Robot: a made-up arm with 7 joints.
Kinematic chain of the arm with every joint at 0, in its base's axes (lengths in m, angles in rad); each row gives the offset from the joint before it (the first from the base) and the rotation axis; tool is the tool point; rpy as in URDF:
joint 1: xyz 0 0 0.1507 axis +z
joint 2: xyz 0 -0.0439 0.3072 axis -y
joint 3: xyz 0 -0.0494 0.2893 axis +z
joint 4: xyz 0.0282 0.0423 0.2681 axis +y
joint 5: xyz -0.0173 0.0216 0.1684 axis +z
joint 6: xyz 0 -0.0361 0.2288 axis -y
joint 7: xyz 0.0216 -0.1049 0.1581 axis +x
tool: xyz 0 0 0 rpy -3.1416 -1.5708 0
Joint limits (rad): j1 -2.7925..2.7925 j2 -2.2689..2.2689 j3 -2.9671..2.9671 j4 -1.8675..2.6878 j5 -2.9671..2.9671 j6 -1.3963..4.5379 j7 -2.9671..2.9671
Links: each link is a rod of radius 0.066 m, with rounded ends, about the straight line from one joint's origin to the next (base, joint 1, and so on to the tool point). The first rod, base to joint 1, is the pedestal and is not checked.
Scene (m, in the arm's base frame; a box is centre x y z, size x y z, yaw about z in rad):
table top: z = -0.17
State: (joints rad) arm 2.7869 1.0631 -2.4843 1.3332 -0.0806 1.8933 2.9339
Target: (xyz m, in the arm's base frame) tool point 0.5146 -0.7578 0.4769
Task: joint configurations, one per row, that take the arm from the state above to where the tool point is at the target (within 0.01 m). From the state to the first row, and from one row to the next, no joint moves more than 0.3 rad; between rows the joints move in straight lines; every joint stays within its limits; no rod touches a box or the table.
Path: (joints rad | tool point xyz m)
1: 2.5289 1.1032 -2.5745 1.2982 -0.0515 1.8882 2.9339 | 0.8481 -0.3336 0.5479
2: 2.2709 1.1433 -2.6647 1.2631 -0.0224 1.8831 2.9339 | 0.7139 -0.5716 0.5110
3: 2.0128 1.1834 -2.7549 1.2281 0.0067 1.8780 2.9339 | 0.5146 -0.7578 0.4769

